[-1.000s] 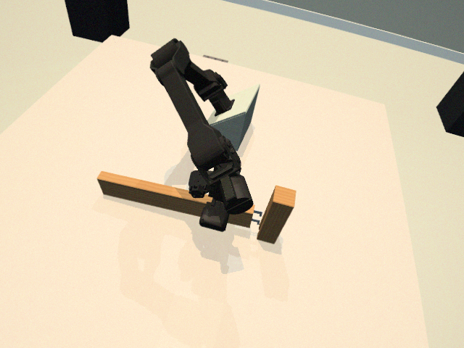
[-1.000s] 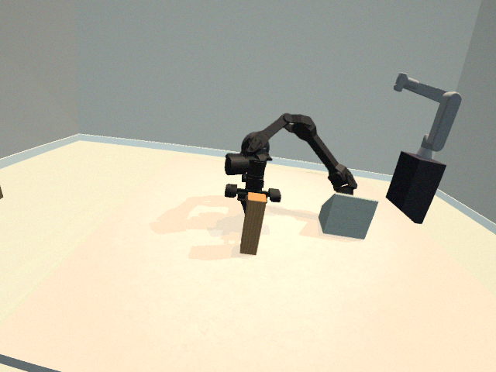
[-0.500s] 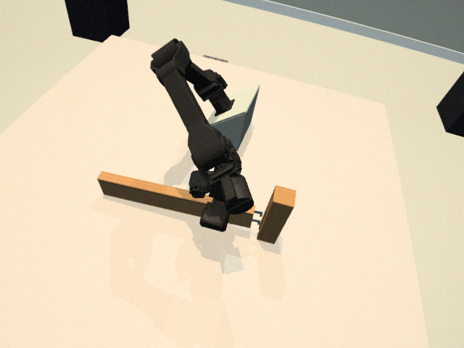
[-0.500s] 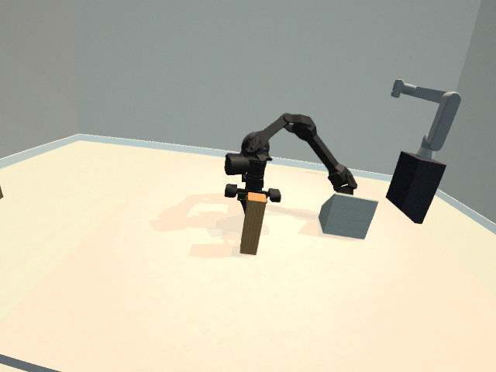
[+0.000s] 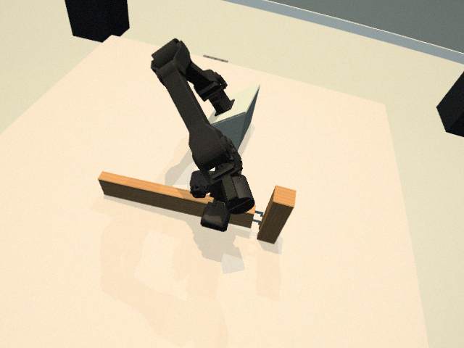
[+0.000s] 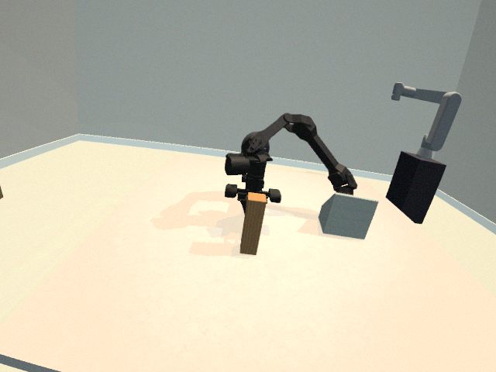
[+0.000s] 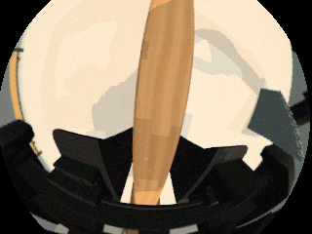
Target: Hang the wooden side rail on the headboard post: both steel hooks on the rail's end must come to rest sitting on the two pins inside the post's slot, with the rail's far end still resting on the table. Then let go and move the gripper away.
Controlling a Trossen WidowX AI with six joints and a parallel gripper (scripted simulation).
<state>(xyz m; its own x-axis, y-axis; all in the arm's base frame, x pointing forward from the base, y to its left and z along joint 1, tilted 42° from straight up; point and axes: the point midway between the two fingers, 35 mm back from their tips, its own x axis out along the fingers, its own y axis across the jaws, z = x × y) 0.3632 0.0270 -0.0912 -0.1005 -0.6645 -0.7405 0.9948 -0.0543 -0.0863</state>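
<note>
My gripper tip is now 14 cm to the right of the headboard post and 4 cm below it.
</note>
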